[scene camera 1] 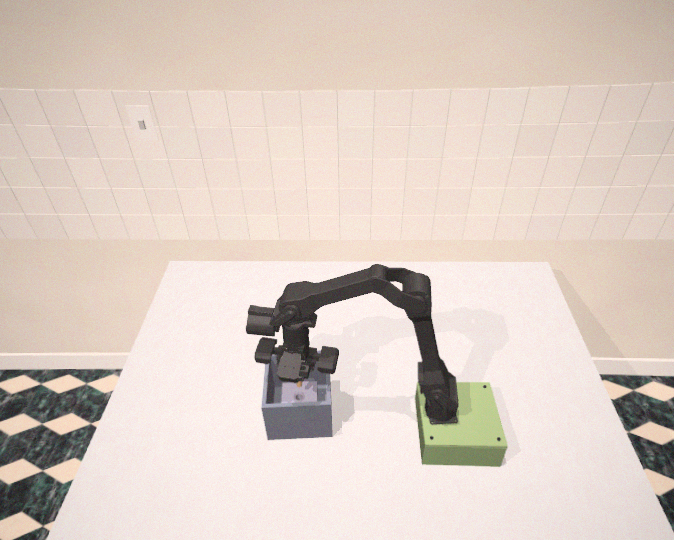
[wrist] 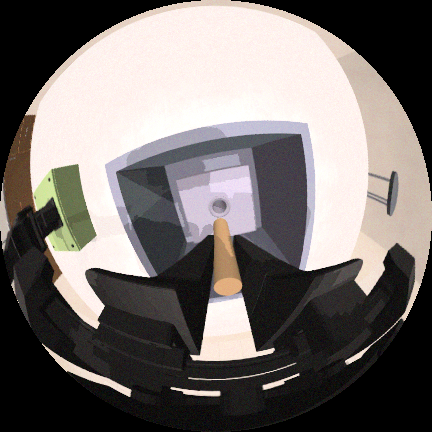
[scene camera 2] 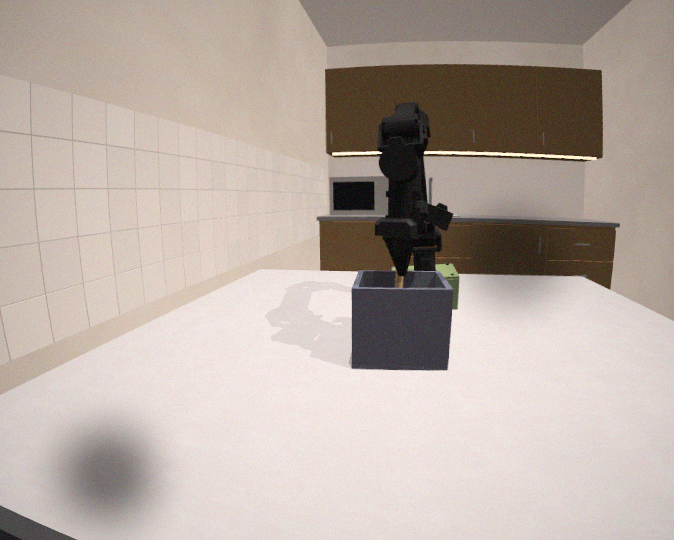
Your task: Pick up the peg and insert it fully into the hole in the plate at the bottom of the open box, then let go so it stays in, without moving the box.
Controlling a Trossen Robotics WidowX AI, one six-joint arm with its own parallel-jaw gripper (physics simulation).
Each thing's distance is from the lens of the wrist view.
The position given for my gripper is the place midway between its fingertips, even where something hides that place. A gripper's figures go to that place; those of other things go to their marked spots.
my gripper point(wrist: 223, 240): 0.10 m
blue-grey box point(wrist: 142, 181): 0.15 m
